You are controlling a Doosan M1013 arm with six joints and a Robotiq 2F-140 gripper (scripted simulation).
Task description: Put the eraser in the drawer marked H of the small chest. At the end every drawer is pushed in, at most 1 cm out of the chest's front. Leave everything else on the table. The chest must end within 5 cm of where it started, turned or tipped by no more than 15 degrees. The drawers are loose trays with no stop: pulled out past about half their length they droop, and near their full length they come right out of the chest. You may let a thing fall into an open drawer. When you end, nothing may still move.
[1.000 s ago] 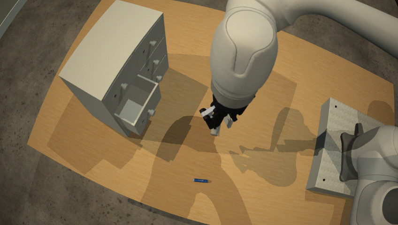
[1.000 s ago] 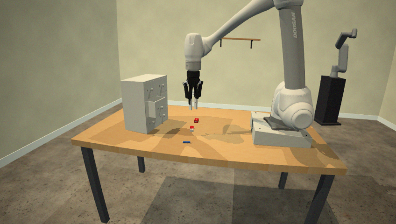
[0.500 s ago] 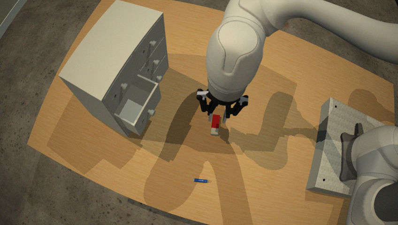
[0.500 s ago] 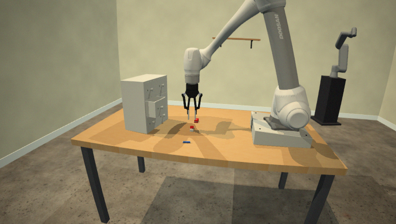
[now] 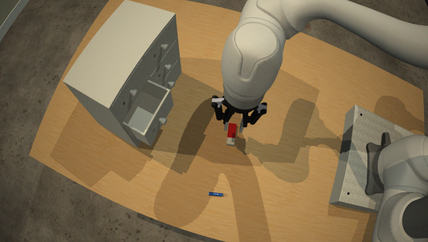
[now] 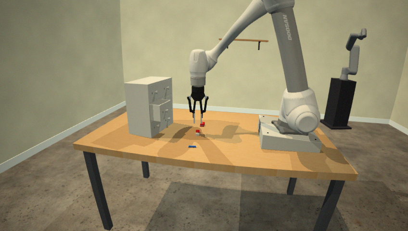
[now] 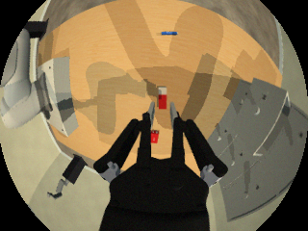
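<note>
Now: hand 1 cm to the right of the eraser and 10 cm above it. Also, from my hand: thin blue pen: 3 cm ahead, 19 cm to the left, 10 cm below.
</note>
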